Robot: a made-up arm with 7 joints.
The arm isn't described. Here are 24 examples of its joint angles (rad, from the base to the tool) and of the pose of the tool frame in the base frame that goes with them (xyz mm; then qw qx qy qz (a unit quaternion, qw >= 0)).
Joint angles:
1: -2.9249 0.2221 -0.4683 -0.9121 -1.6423 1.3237 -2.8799
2: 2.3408 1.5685 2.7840 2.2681 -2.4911 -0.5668 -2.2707
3: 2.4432 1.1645 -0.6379 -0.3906 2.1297 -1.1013 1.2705
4: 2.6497 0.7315 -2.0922 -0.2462 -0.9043 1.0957 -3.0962
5: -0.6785 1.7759 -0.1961 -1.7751 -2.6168 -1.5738 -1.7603
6: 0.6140 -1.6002 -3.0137 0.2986 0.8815 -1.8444 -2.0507
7: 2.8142 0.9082 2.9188 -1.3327 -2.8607 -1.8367 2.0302
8: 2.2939 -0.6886 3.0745 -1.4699 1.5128 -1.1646 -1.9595
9: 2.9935 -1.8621 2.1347 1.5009 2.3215 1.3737 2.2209
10: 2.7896 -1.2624 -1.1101 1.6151 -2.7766 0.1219 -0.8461
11: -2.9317 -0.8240 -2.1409 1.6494 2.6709 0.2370 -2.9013
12: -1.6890 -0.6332 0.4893 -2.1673 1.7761 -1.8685 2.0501
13: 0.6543 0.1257 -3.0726 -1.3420 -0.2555 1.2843 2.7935
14: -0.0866 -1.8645 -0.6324 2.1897 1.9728 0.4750 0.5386
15: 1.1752 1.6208 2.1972 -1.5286 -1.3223 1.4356 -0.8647
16: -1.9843 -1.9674 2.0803 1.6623 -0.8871 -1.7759 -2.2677
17: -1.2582 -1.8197 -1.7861 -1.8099 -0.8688 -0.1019 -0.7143
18: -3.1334 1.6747 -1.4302 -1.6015 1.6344 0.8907 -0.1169
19: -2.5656 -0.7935 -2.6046 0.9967 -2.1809 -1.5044 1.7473
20: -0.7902 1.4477 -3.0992 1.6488 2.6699 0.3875 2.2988
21: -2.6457 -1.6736 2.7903 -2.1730 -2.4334 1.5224 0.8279
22: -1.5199 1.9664 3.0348 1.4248 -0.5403 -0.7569 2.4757
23: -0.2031 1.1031 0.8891 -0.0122 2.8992 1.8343 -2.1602
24: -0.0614 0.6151 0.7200 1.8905 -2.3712 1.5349 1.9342
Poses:
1: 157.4 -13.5 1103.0 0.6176 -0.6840 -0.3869 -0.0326
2: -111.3 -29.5 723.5 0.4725 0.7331 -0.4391 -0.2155
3: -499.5 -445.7 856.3 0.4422 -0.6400 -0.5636 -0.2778
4: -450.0 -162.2 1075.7 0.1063 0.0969 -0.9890 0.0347
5: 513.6 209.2 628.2 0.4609 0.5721 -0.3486 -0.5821
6: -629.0 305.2 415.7 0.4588 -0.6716 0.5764 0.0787
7: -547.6 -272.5 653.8 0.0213 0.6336 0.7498 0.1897
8: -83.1 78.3 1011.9 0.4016 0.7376 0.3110 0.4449
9: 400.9 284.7 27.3 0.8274 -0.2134 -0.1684 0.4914
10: 444.1 -240.9 755.6 0.5281 -0.7197 -0.4302 -0.1341
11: 363.1 -455.4 561.4 0.3243 -0.3678 0.4973 0.7157
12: -166.4 -311.4 595.4 0.3377 0.7159 0.5327 0.2994
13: 259.5 -274.3 1022.9 0.1501 -0.9755 0.1602 0.0165
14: -291.4 116.2 704.8 0.0540 0.2141 -0.9729 0.0689
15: 325.8 -353.6 126.1 0.1923 0.1382 0.2230 0.9456
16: 320.4 -244.1 29.9 0.6831 -0.3153 -0.0734 -0.6546
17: 308.6 -438.4 473.9 0.0769 -0.8183 -0.0493 0.5674
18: -385.2 420.9 328.7 0.6151 0.3270 0.2414 -0.6756
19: 283.9 -484.9 660.6 0.7116 -0.0875 0.6112 0.3353
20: 237.2 295.0 921.7 0.0976 0.8548 -0.5025 0.0854
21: 167.2 -56.9 627.2 0.7326 0.6671 0.1325 0.0266
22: 27.7 668.1 583.3 0.2165 0.1090 0.8146 -0.5270
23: 522.6 174.5 852.7 0.0706 0.8065 -0.3622 0.4619
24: 497.6 -127.8 609.5 0.0115 0.7016 0.3041 -0.6443
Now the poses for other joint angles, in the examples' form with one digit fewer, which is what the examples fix.
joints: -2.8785 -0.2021 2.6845 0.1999 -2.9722 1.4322 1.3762
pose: 74 -27 1195 0.373 0.546 0.674 0.330
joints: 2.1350 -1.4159 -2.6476 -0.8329 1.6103 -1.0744 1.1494
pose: 130 665 720 0.094 0.471 -0.492 0.726
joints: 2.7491 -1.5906 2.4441 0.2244 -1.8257 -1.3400 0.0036
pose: 684 252 245 0.903 -0.275 -0.095 0.316
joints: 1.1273 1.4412 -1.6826 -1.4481 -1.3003 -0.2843 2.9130
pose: -198 -614 400 0.806 -0.175 0.534 0.184
